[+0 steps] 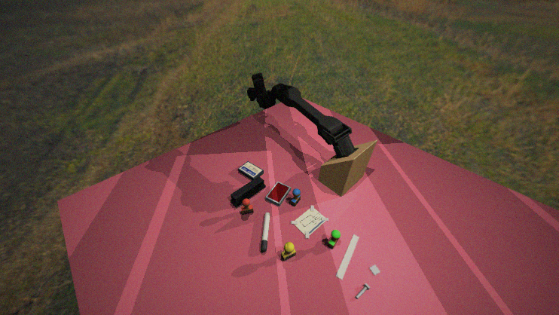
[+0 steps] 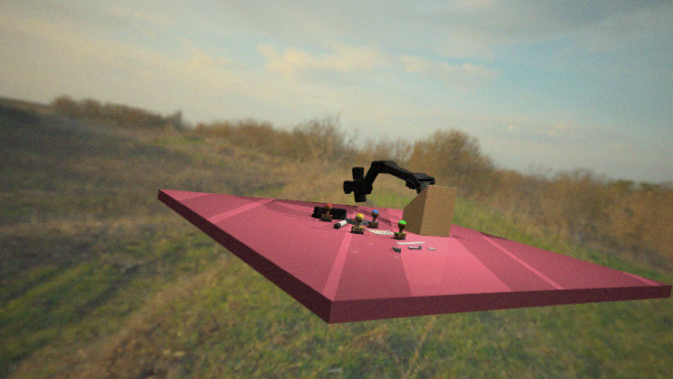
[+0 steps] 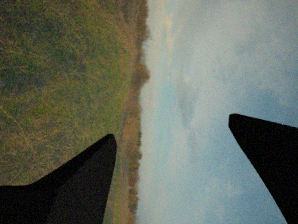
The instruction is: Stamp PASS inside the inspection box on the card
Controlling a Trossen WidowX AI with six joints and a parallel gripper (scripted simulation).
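Right now my gripper tip is 410 mm short of the green-knobbed stamp, 940 mm to the right of it and 90 mm above it. The rest, counted from my gripper tip: black bar (500 mm ahead, 610 mm to the left, 100 mm below); then red ink pad (420 mm ahead, 680 mm to the left, 110 mm below); then blue-labelled box (430 mm ahead, 520 mm to the left, 100 mm below).
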